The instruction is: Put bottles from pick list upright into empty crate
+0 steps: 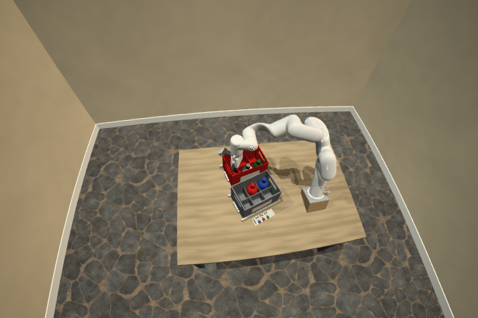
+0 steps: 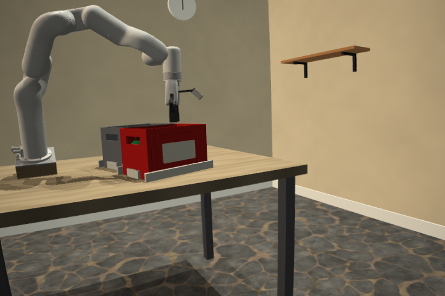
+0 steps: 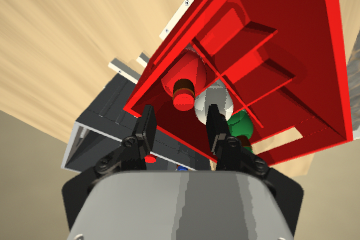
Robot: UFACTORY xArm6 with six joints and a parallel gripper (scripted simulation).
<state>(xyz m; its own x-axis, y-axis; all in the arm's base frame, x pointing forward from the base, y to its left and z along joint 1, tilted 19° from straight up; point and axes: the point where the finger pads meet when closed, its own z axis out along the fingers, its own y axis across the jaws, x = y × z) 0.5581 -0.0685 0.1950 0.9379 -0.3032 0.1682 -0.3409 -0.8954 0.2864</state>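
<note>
The white-label bottle lies 120 mm below my hand, 80 mm behind it and 40 mm to the right of it. From my hand the other things lie so: green-label bottle (160 mm behind, 120 mm below, 70 mm to the right); red crate (120 mm below, 80 mm to the right, 60 mm behind); blue bottle (190 mm behind, 120 mm below, 70 mm to the left).
</note>
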